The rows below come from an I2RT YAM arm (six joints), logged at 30 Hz.
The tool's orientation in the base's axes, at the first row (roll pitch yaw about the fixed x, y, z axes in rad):
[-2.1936, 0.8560, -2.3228]
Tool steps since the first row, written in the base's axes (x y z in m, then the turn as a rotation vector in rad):
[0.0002, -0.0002, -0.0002, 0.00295, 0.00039, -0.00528]
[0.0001, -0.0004, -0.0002, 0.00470, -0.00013, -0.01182]
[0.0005, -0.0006, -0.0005, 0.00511, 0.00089, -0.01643]
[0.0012, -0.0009, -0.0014, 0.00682, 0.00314, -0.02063]
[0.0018, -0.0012, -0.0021, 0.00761, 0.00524, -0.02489]
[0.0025, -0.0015, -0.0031, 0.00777, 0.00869, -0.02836]
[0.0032, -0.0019, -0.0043, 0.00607, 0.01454, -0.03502]
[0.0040, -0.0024, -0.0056, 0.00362, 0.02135, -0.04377]
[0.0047, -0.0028, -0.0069, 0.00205, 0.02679, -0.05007]
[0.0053, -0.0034, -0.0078, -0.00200, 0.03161, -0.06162]
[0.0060, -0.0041, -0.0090, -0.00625, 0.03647, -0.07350]
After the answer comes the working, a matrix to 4 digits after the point.
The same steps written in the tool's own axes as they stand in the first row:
[0.0002, -0.0001, 0.0003, 0.00248, 0.00312, 0.00457]
[0.0003, -0.0002, 0.0003, 0.00688, 0.00615, 0.00875]
[0.0004, -0.0002, 0.0008, 0.00969, 0.00947, 0.01064]
[0.0010, 0.0000, 0.0018, 0.01102, 0.01359, 0.01325]
[0.0014, 0.0001, 0.0027, 0.01288, 0.01763, 0.01510]
[0.0019, 0.0004, 0.0038, 0.01378, 0.02240, 0.01576]
[0.0027, 0.0007, 0.0049, 0.01677, 0.03091, 0.01543]
[0.0036, 0.0009, 0.0063, 0.02122, 0.04135, 0.01499]
[0.0044, 0.0013, 0.0075, 0.02407, 0.04932, 0.01473]
[0.0051, 0.0012, 0.0085, 0.03230, 0.05958, 0.01440]
[0.0061, 0.0013, 0.0098, 0.04085, 0.07005, 0.01401]

The tool's axes in the first row as the columns of a matrix, in the base's axes (rounded; the answer above uses it unrounded):
[-0.4477, -0.0070, 0.8941]
[-0.4787, 0.8465, -0.2331]
[-0.7552, -0.5324, -0.3823]

